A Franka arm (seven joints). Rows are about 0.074 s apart.
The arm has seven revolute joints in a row. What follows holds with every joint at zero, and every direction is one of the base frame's. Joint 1 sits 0.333 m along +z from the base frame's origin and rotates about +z. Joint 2 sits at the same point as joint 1 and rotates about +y. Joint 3 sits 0.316 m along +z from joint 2 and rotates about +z. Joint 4 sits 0.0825 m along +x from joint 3 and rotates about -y. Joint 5 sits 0.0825 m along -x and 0.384 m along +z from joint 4 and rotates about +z. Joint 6 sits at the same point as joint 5 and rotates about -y. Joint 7 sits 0.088 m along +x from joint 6 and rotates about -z. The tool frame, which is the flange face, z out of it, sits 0.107 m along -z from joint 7; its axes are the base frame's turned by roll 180, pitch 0 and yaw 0 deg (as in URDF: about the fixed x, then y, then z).
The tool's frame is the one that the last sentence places.
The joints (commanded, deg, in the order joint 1, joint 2, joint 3, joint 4, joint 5, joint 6, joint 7), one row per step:
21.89, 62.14, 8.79, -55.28, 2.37, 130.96, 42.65
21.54, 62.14, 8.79, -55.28, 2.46, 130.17, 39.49
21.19, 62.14, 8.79, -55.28, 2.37, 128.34, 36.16
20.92, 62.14, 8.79, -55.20, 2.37, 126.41, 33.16
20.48, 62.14, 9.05, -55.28, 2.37, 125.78, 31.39
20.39, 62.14, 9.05, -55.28, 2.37, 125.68, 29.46
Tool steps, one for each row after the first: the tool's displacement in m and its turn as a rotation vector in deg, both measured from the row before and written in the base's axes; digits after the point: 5 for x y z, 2 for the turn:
0.00106, -0.00461, -0.00149, -0.69, -0.04, 2.78
-0.00054, -0.00503, -0.00341, -1.21, 0.81, 3.22
-0.00105, -0.00404, -0.00283, -1.02, 0.99, 2.96
0.00051, -0.00382, -0.00148, -0.20, 0.33, 1.52
0.00039, -0.00117, -0.00018, -0.16, -0.33, 1.81

